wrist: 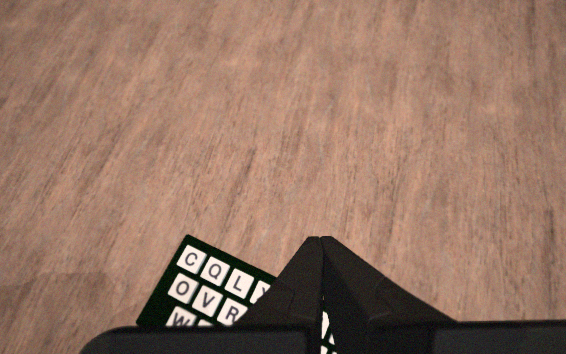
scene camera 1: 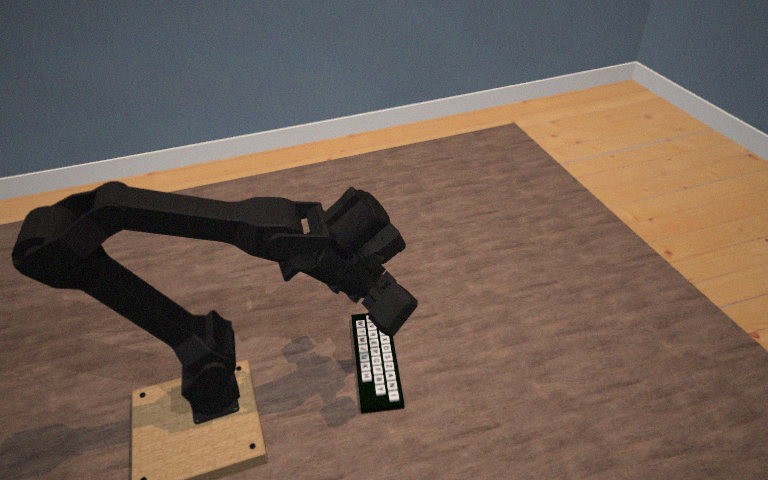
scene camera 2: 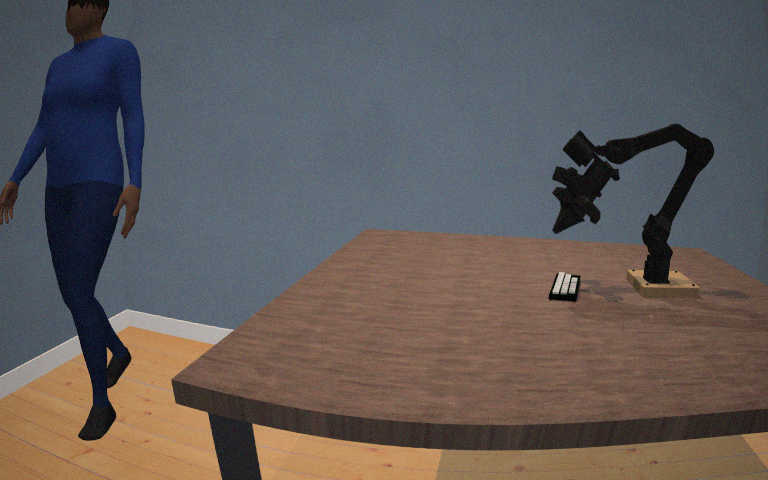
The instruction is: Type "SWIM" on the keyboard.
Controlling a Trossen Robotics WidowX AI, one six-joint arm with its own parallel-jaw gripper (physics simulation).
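Where they show: gripper, fingertip midpoint: (wrist: 319,248) (scene camera 2: 554,232); arm's base at its link origin: (scene camera 1: 214,400) (scene camera 2: 656,280).
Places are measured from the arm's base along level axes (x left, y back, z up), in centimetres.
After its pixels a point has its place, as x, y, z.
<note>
A dark green keyboard (scene camera 1: 370,400) {-7.6, -22.0, -1.3} (scene camera 2: 550,298) {9.2, -30.6, -2.2} (wrist: 161,300) {9.2, -26.3, -1.3} with three rows of white letter keys lies on the table. In scene camera 1, the S key (scene camera 1: 387,357) {-1.2, -27.1, -0.8}, the M key (scene camera 1: 363,340) {3.6, -24.6, -0.8}, the I key (scene camera 1: 393,395) {-8.4, -25.4, -0.8} and the W key (scene camera 1: 360,323) {7.4, -25.4, -0.8} show. The W key (wrist: 181,317) {7.4, -25.7, -0.8} is partly cut off in the wrist view. My gripper (scene camera 1: 390,333) (scene camera 2: 556,230) {0.2, -29.8, 10.2} (wrist: 319,248) {0.2, -29.8, 10.2} is shut and empty, its tips together. It points down at a slant, high above the table near the keyboard. It hides several keys in the wrist view and the far right corner of the keyboard in scene camera 1.
The arm's wooden base plate (scene camera 1: 192,452) {-7.6, 3.9, 0.0} (scene camera 2: 671,291) {6.4, 2.6, -1.1} stands on the brown table (scene camera 1: 566,367) {-12.1, -53.5, -2.6} (scene camera 2: 396,350) {39.9, -58.6, -2.6}, on the arm side of the keyboard. A person in blue (scene camera 2: 84,113) stands beyond the table's left end in scene camera 2. The arm casts shadows beside the keyboard.
</note>
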